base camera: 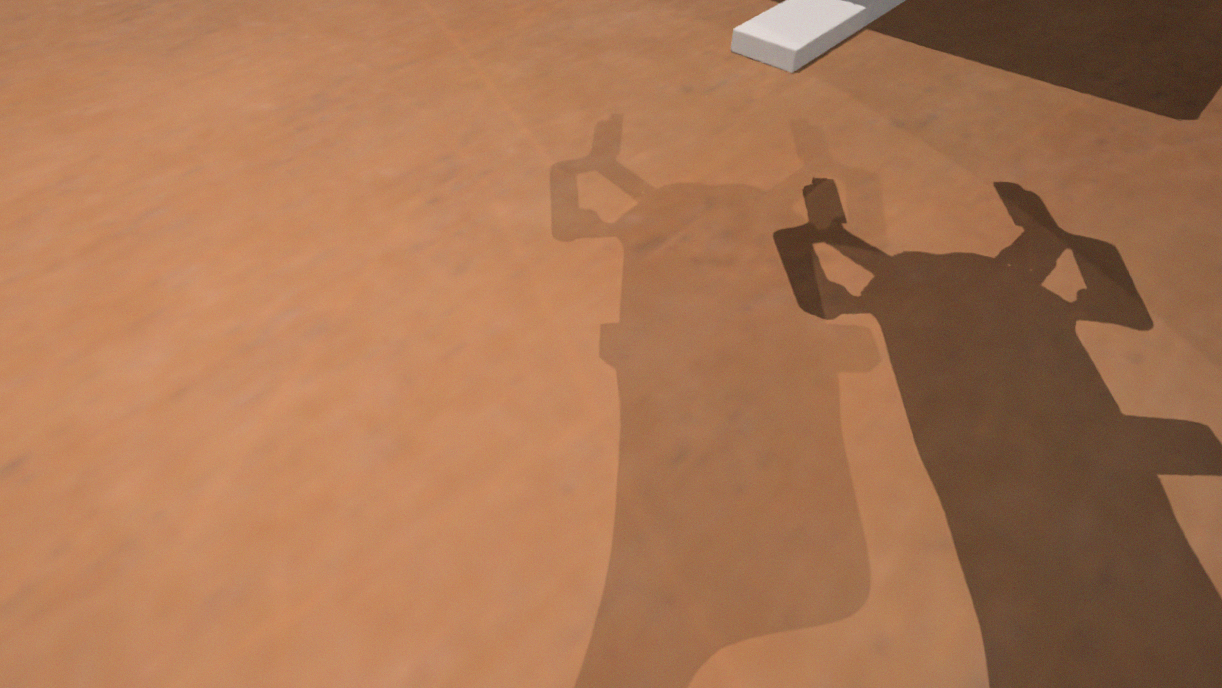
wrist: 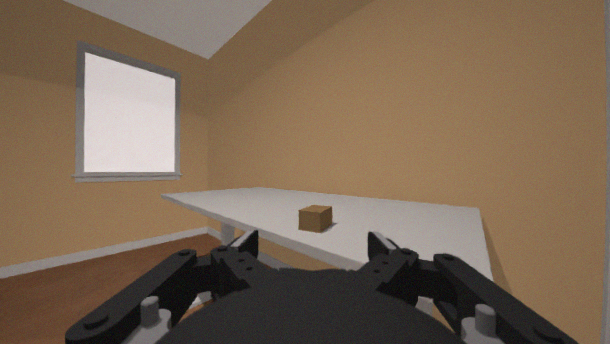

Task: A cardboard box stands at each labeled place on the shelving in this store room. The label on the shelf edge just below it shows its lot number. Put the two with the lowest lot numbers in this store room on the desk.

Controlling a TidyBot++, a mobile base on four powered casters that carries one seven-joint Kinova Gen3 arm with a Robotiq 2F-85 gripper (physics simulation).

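Places are measured from the arm's base along level axes (x ahead, y left, z up), in millimetres.
Pixels of known places: gripper, fingertip midpoint: (wrist: 312, 243).
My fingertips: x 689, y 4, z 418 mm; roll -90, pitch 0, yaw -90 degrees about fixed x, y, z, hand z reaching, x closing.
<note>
Behind a point stands the place of what it marks.
A brown cardboard box (wrist: 315, 219) {x 1008, y -1, z 356 mm} stands upright on the white desk (wrist: 400, 212) {x 1249, y -313, z 324 mm} in the wrist view, near the desk's front edge. My gripper (wrist: 312, 243) {x 689, y 4, z 418 mm} is open, with nothing between its fingers. It is apart from the box, which shows beyond the fingertips. In the base camera view the white foot of the desk (base camera: 799, 29) {x 892, y -153, z -371 mm} shows at the top, on the floor. The shelving, its labels and the boxes on it do not show in either view.
A window (wrist: 130, 115) {x 2504, y 2001, z 1074 mm} is in the left wall. A tan wall (wrist: 400, 110) {x 1578, y -458, z 798 mm} rises behind the desk. The wooden floor (base camera: 299, 341) {x 431, y 230, z -396 mm} (wrist: 100, 295) {x 1758, y 1481, z -396 mm} carries the arm's and gripper's shadows in the base camera view.
</note>
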